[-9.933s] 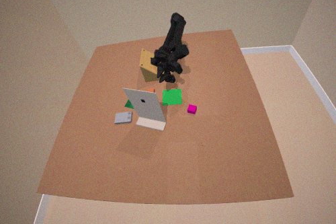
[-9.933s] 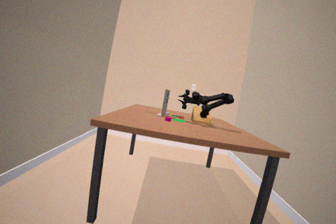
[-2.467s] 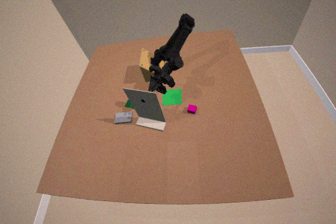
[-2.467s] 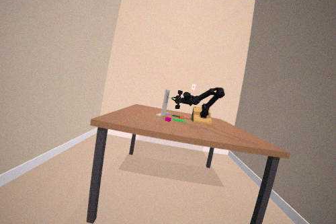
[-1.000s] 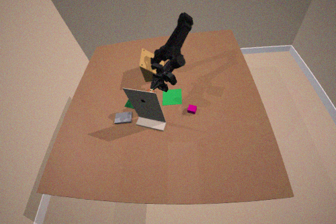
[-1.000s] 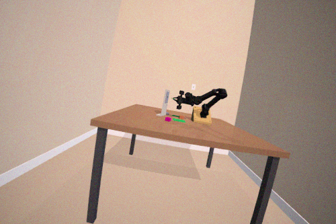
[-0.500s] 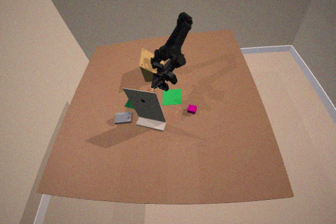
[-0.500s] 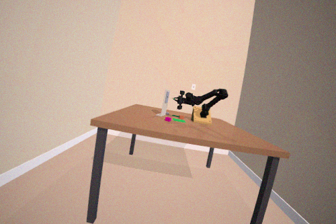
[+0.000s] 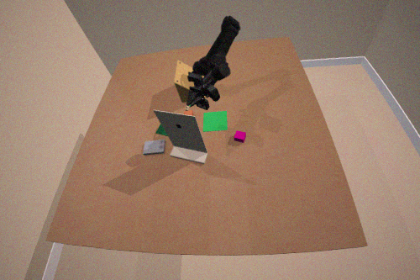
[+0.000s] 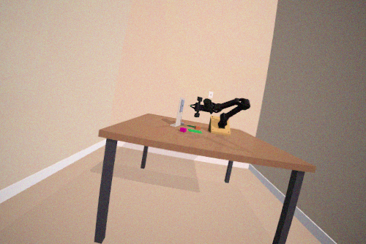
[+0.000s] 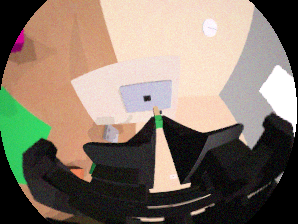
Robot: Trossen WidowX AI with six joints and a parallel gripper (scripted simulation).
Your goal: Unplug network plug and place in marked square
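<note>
The bright green square is 70 mm behind my gripper tip, 90 mm to the left of it and 210 mm below it. From my gripper tip the other things lie so: grey upright panel (90 mm ahead, 40 mm to the right, 90 mm below); flat grey block (40 mm ahead, 220 mm to the right, 210 mm below); network plug (10 mm ahead).
</note>
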